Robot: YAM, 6 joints.
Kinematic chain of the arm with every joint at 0, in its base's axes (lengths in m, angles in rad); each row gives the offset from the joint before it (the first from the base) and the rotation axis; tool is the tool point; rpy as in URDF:
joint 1: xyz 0 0 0.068 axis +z
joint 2: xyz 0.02 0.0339 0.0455 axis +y
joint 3: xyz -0.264 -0.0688 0 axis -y
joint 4: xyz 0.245 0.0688 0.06 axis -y
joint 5: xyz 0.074 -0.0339 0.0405 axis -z
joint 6: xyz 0.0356 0 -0.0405 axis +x
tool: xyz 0 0 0 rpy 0 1.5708 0
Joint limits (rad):
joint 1: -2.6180..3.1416
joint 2: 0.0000..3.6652
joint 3: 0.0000..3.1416
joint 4: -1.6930..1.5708
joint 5: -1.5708..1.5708
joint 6: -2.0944..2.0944
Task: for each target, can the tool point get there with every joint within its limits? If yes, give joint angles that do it. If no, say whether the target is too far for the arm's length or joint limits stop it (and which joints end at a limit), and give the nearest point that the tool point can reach.
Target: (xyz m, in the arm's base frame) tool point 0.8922 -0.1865 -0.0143
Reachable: no: too far | nearest point 0.6260 -0.1309 0.0247 | short by 0.275 m
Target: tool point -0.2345 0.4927 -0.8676
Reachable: no: too far | nearest point -0.1582 0.3324 -0.3600 | short by 0.538 m
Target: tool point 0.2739 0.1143 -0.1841
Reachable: yes | joints 0.2803 3.2060 1.7350 -1.1390 -1.2737 -0.6914
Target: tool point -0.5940 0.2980 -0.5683
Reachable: no: too far | nearest point -0.4174 0.2094 -0.3071 | short by 0.328 m
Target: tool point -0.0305 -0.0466 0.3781
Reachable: yes | joints -1.6031 0.3460 0.8746 -0.5318 0.9523 -1.4062
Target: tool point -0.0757 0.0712 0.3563
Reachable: yes | joints 2.6240 0.5185 0.4063 1.0373 0.7552 0.6222
